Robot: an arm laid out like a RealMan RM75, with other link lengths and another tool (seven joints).
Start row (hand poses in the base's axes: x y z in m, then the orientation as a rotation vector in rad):
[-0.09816, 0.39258, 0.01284, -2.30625, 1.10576, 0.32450]
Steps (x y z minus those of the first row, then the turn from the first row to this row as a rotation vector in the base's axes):
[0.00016, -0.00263, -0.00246, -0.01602, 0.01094, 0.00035]
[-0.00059, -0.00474, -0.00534, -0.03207, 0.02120, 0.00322]
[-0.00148, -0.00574, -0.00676, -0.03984, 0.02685, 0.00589]
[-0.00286, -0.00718, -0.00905, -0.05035, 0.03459, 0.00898]
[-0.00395, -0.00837, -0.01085, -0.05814, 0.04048, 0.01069]
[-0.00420, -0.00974, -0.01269, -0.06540, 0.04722, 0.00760]
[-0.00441, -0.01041, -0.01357, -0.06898, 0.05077, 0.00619]
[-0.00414, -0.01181, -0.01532, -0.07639, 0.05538, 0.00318]
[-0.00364, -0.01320, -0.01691, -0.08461, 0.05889, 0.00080]
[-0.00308, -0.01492, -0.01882, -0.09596, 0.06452, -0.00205]
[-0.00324, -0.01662, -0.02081, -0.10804, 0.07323, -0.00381]
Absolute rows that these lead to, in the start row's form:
[-0.09800, 0.38995, 0.01038, -2.32133, 1.11718, 0.32991]
[-0.09875, 0.38784, 0.00750, -2.33794, 1.12545, 0.33549]
[-0.09964, 0.38684, 0.00608, -2.34684, 1.12835, 0.33951]
[-0.10102, 0.38540, 0.00379, -2.35854, 1.13289, 0.34490]
[-0.10211, 0.38421, 0.00199, -2.36686, 1.13698, 0.34886]
[-0.10236, 0.38284, 0.00015, -2.37173, 1.14676, 0.35225]
[-0.10257, 0.38217, -0.00073, -2.37420, 1.15158, 0.35425]
[-0.10230, 0.38077, -0.00248, -2.37908, 1.16031, 0.35502]
[-0.10180, 0.37938, -0.00407, -2.38498, 1.16812, 0.35430]
[-0.10124, 0.37766, -0.00598, -2.39344, 1.17882, 0.35443]
[-0.10140, 0.37596, -0.00797, -2.40340, 1.19013, 0.35838]

